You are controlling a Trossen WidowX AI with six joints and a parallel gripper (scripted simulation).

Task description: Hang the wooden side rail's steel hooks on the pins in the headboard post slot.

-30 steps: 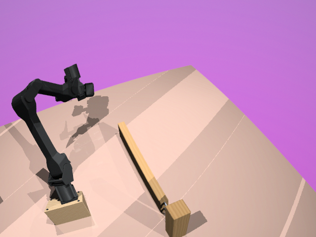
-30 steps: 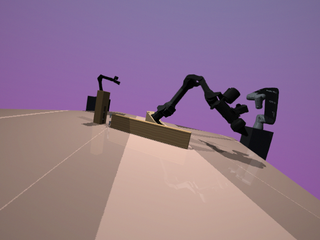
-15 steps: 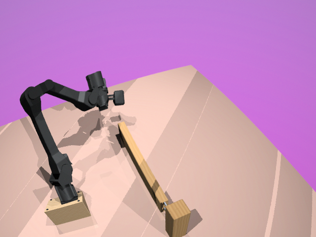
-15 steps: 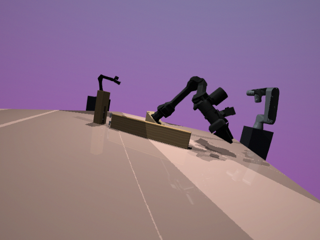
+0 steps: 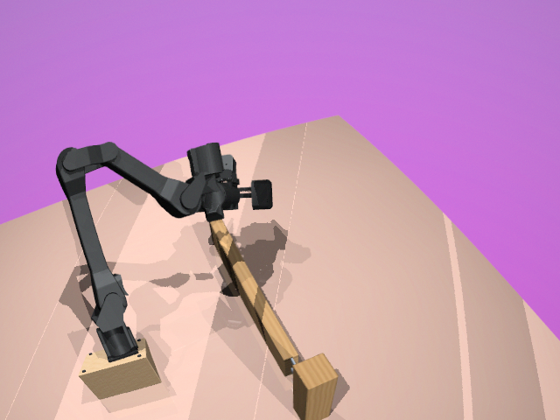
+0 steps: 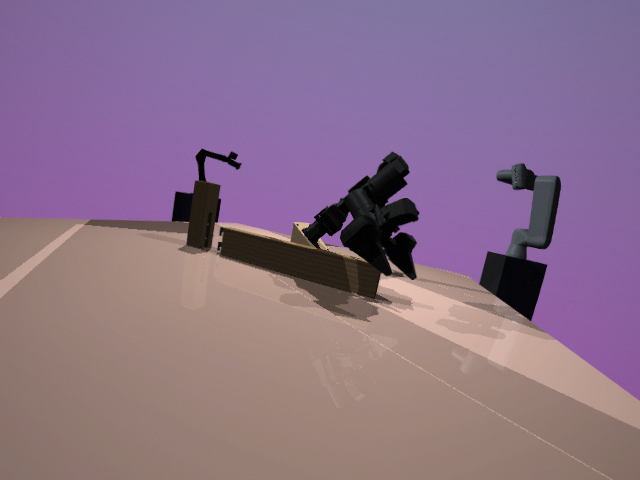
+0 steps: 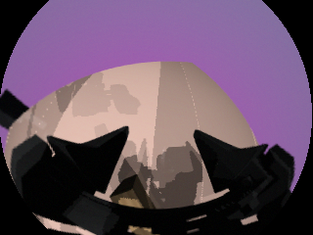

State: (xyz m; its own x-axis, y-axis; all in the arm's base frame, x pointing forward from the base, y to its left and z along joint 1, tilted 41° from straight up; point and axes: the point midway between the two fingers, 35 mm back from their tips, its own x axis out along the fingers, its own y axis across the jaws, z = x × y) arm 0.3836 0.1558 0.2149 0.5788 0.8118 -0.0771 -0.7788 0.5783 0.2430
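The wooden headboard post is 140 mm behind my gripper tip, 520 mm to the right of it and 10 mm above it.
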